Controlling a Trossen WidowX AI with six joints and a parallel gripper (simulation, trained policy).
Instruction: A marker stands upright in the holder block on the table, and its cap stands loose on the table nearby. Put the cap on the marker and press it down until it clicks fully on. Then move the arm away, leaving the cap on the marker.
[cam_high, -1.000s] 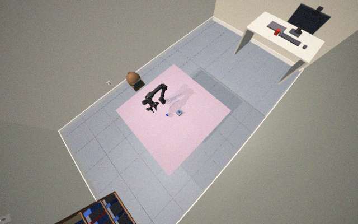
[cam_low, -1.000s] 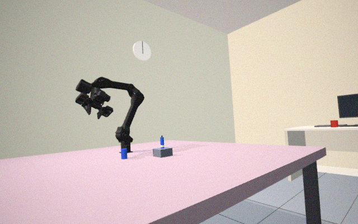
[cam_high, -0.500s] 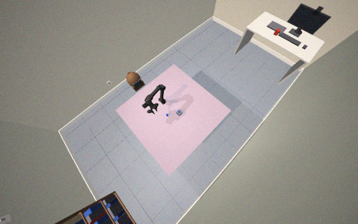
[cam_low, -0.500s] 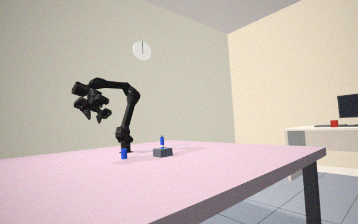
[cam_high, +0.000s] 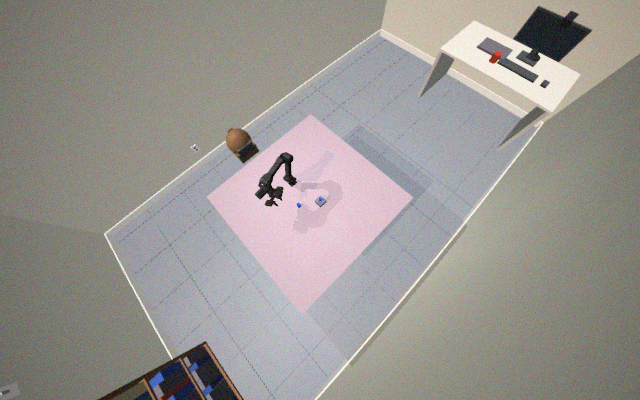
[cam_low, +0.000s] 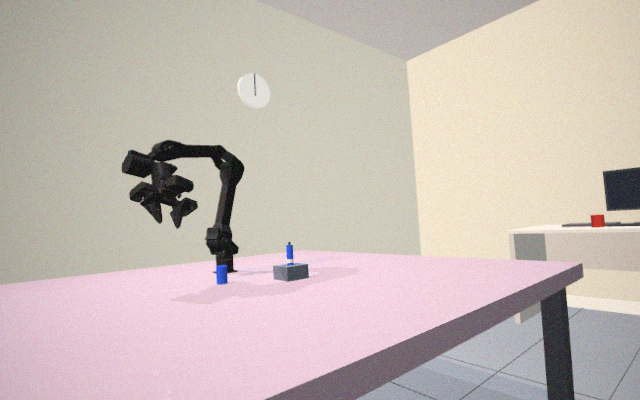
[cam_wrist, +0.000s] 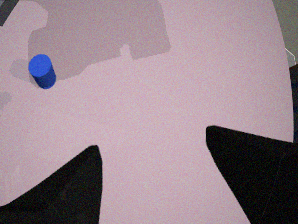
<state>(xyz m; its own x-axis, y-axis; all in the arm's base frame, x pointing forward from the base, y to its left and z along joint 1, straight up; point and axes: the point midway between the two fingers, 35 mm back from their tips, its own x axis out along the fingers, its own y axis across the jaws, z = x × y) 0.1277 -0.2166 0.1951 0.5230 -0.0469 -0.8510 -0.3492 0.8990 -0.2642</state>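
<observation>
Now: the blue cap 7 cm ahead of my gripper tip, 11 cm to the left of it and 14 cm below it. Also, from my gripper tip: grey holder block 17 cm ahead, 27 cm to the left, 15 cm below.
</observation>
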